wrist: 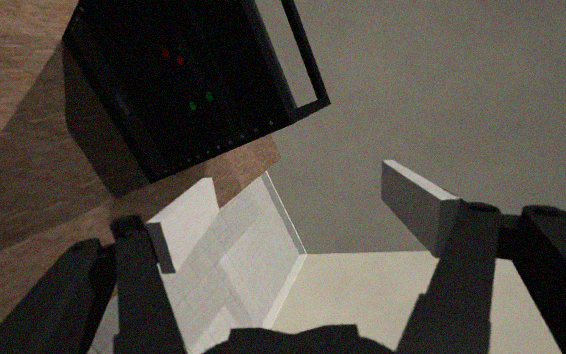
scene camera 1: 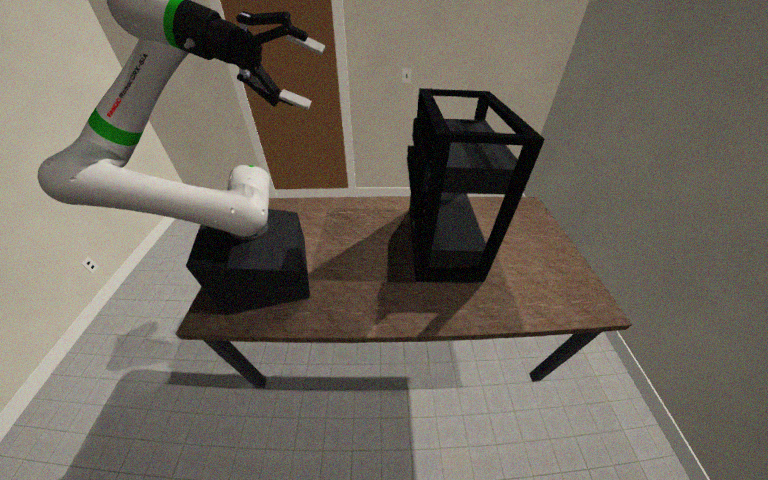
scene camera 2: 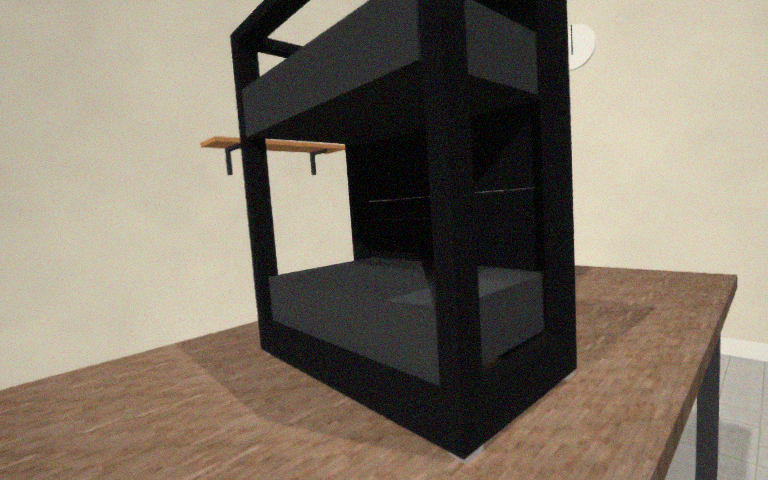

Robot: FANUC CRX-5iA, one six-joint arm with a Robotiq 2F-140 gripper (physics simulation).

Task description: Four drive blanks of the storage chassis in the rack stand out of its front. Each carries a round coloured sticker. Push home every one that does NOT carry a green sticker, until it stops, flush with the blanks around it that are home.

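Places are measured from the arm's base along level axes (x ahead, y right, z down), in centimetres.
Pixels of known places: gripper, fingertip midpoint: (wrist: 295, 187) (scene camera 1: 316, 80).
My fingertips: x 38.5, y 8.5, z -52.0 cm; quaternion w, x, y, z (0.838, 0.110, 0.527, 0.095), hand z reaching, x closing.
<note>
Behind a point stands the place of what it marks.
The black rack (scene camera 1: 510, 206) @(x 93.7, y 2.3, z -16.6 cm) (scene camera 2: 447, 226) @(x 93.6, y -47.6, z -2.0 cm) (wrist: 312, 109) @(x 80.2, y 2.0, z -38.8 cm) stands on the table. In the wrist view its dark front shows two red stickers (wrist: 165, 52) @(x 60.4, y -20.0, z -20.7 cm) (wrist: 180, 60) @(x 60.6, y -16.9, z -23.6 cm) close together, and two green stickers (wrist: 192, 106) @(x 61.0, y -8.4, z -20.5 cm) (wrist: 209, 96) @(x 61.0, y -8.1, z -26.4 cm) nearer the rack's lower edge in that view. The blanks' outlines are too dark to make out, so how far each stands out cannot be told. The stickers do not show in either scene view. My gripper (scene camera 1: 313, 75) @(x 38.5, y 8.5, z -52.0 cm) (wrist: 295, 187) @(x 38.5, y 8.5, z -52.0 cm) is open and empty, high above the table, to the left of the rack in scene camera 1 and apart from it.
The wooden table (scene camera 1: 555, 283) @(x 128.6, y 0.8, z 23.6 cm) (scene camera 2: 141, 418) @(x 118.5, y -9.6, z 23.6 cm) carries the rack and the arm's dark pedestal (scene camera 1: 266, 283) @(x 12.2, y 18.5, z 9.7 cm). Grey units (scene camera 2: 351, 73) @(x 94.2, y -34.0, z -21.0 cm) (scene camera 2: 351, 328) @(x 93.1, y -27.6, z 12.9 cm) fill the upper and bottom parts of the rack. A wall shelf (scene camera 2: 305, 146) shows behind the rack. A brown door (scene camera 1: 305, 147) is behind the arm.
</note>
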